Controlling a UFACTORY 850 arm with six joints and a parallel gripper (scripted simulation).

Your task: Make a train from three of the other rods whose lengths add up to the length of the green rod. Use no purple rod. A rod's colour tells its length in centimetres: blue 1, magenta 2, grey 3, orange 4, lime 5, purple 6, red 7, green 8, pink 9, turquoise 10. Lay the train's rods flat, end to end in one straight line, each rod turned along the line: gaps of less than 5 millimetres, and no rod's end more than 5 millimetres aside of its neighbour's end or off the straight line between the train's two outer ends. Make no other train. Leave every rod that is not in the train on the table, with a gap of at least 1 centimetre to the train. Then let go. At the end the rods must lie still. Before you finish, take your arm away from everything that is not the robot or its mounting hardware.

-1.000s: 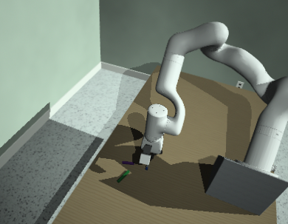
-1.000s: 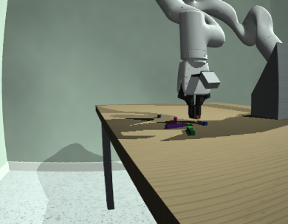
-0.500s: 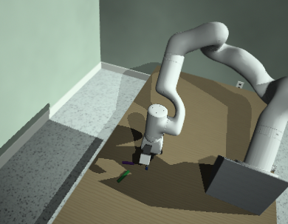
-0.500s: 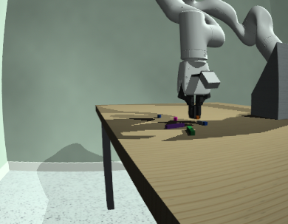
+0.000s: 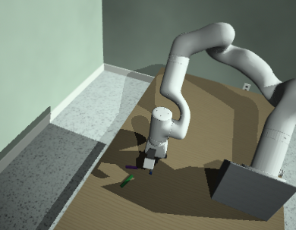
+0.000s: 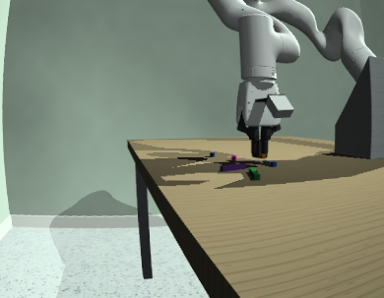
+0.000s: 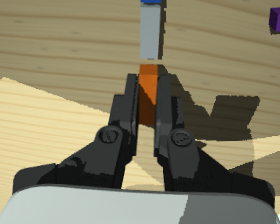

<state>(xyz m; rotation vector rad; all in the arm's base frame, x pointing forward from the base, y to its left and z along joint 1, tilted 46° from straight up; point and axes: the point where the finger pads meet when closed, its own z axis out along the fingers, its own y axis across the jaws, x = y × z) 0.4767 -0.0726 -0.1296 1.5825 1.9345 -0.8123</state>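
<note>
Right now the grey rod is 10 mm behind my hand, 40 mm to the left of it and 30 mm below it.
</note>
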